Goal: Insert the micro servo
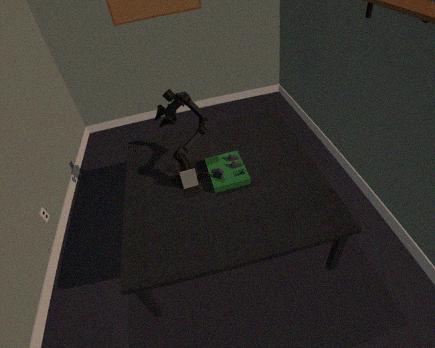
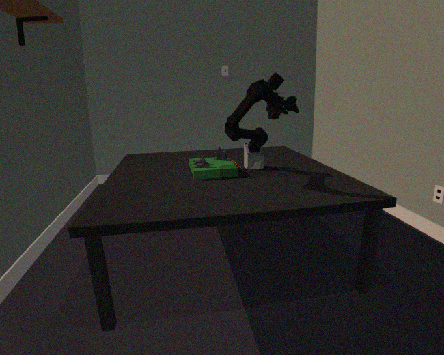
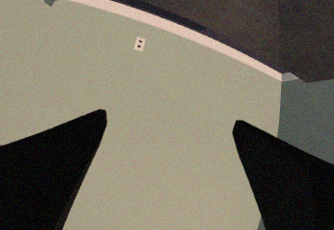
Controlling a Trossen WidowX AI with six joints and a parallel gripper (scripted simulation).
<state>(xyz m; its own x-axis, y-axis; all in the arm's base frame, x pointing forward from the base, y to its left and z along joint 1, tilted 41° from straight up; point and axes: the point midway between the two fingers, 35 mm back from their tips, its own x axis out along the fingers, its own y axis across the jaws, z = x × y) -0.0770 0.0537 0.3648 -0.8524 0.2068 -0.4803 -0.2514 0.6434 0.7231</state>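
The green deck lies 330 mm ahead of my gripper tip, 270 mm to the right of it and 320 mm below it.
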